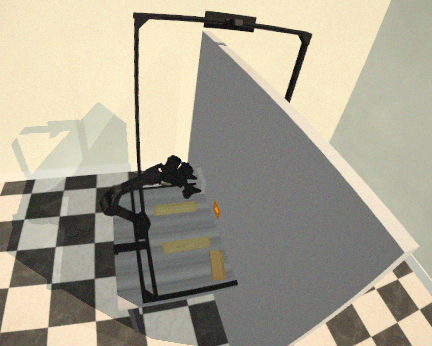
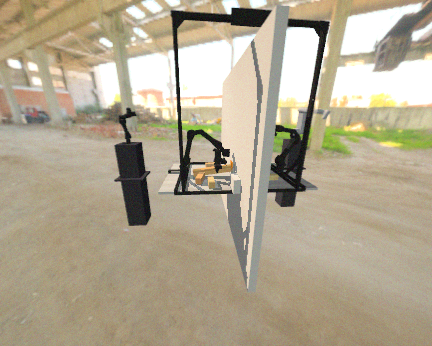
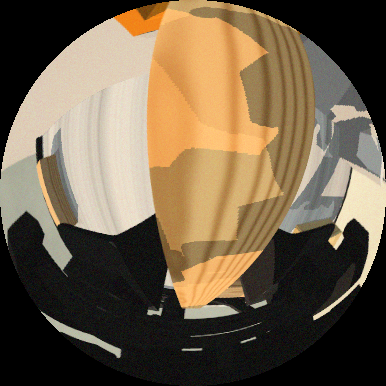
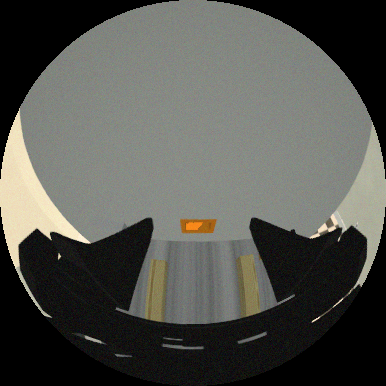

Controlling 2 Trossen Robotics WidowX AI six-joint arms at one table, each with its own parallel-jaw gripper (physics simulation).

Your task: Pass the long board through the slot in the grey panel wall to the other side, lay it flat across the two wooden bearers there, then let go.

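Frame: origin at the left arm's base, x ahead, y left, z up, level; millimetres.
Seen in the pictures: left gripper, between the fingertips: (image 2: 217, 172); right gripper, between the fingertips: (image 1: 199, 184) (image 4: 202, 223); left arm's base, origin of its link: (image 3: 174, 299); right arm's base, origin of its link: (image 1: 141, 234) (image 2: 279, 171).
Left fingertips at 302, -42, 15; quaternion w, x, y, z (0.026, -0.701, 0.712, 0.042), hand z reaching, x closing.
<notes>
Pixels of each thing's top centre, then the offset from my left fingertips to it, as dx, dy, dz. "spot": a spot on its surface instead.
- orange-rimmed slot, a spot on its surface: (image 4: 212, 226) spot: +183, +40, +69
- tan block, centre of its top: (image 1: 217, 262) +254, +296, +4
- white block, a spot on its surface: (image 2: 236, 184) spot: +101, -373, +33
The long board (image 2: 202, 171) (image 3: 215, 125) is held above the table on the near side of the grey panel wall (image 1: 270, 175) (image 2: 245, 110) (image 4: 195, 110). My left gripper (image 2: 218, 167) (image 3: 200, 207) is shut on it. The board's far end points at the orange-rimmed slot (image 1: 216, 209) (image 3: 132, 25) (image 4: 212, 226); whether it is inside the slot is hidden. My right gripper (image 1: 196, 183) (image 4: 202, 223) is open and empty on the other side, above the table. Two wooden bearers, one (image 1: 175, 208) (image 4: 156, 290) and the other (image 1: 186, 244) (image 4: 249, 285), lie there roughly parallel, with no board on them.
A tan block (image 1: 217, 265) lies near the wall on the bearers' side. On the board's side, wooden blocks (image 2: 200, 178) (image 2: 211, 183) (image 3: 57, 190) lie on the table. A black frame (image 1: 136, 100) (image 2: 177, 90) stands over both table sides. A white block (image 2: 236, 184) is at the wall.
</notes>
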